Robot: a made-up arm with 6 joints.
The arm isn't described. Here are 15 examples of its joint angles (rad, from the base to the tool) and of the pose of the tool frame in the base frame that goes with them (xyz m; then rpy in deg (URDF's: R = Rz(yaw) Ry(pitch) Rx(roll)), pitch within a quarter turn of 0, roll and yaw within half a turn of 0).
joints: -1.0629 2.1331 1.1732 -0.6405 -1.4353 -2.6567
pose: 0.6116 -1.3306 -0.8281 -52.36 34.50 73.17
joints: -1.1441 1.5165 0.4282 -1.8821 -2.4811 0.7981
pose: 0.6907 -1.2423 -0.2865 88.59 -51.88 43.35
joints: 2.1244 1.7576 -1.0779 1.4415 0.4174 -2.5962
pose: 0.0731 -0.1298 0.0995 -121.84 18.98 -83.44
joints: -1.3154 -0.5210 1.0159 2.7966 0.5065 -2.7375
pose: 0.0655 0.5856 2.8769 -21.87 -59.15 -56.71
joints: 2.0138 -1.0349 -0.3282 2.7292 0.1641 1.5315
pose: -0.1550 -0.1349 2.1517 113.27 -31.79 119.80
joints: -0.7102 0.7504 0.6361 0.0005 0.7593 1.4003
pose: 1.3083 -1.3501 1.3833 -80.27 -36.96 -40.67
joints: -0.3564 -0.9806 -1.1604 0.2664 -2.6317 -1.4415
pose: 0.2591 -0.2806 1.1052 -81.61 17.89 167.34
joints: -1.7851 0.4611 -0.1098 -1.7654 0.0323 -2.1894
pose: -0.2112 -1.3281 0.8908 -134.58 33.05 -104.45
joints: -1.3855 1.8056 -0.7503 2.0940 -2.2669 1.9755
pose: 0.1087 -0.0401 -0.2370 20.57 -2.00 -121.07
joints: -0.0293 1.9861 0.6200 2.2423 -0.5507 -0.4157
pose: 1.3040 0.0680 -0.7665 -141.79 50.19 -41.46
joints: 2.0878 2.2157 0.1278 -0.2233 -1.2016 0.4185
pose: 0.0661 0.1573 -0.8207 162.37 -7.81 -72.41
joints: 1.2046 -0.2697 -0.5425 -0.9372 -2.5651 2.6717
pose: 0.3463 0.7177 1.2468 -24.24 4.87 -137.14
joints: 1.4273 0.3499 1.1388 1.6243 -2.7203 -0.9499
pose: 0.1653 1.0138 2.7477 -10.81 39.21 -66.42
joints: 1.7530 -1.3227 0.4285 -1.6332 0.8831 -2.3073
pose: 0.1452 -1.0452 2.2398 -34.43 -39.28 5.51
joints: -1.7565 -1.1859 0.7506 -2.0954 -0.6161 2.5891
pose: 0.3783 1.1862 2.3677 -172.63 -41.20 37.70
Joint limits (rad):
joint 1: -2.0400..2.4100
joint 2: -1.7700..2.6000
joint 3: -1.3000..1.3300
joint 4: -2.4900..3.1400
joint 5: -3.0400..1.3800
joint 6: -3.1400..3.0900
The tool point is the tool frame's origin. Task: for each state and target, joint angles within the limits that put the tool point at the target. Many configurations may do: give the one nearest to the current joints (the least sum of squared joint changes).
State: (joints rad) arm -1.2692 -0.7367 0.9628 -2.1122 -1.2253 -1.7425
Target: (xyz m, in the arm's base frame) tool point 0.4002 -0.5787 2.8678
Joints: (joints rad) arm -1.1745 0.0365 1.1547 -2.1512 -1.2451 -1.7523
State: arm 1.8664 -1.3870 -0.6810 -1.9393 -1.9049 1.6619
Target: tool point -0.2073 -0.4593 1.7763
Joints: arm 1.4436 -1.6641 -0.4411 -2.1144 -1.9104 1.6663
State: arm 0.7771 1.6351 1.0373 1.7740 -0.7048 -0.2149
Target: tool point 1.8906 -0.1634 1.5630
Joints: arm -0.0925 0.7508 0.6237 1.6880 -0.6929 -0.1994
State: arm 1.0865 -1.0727 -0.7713 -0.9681 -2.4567 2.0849
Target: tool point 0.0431 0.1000 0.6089
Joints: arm 1.2395 -0.2535 -1.3000 -1.2546 -2.9352 2.0836
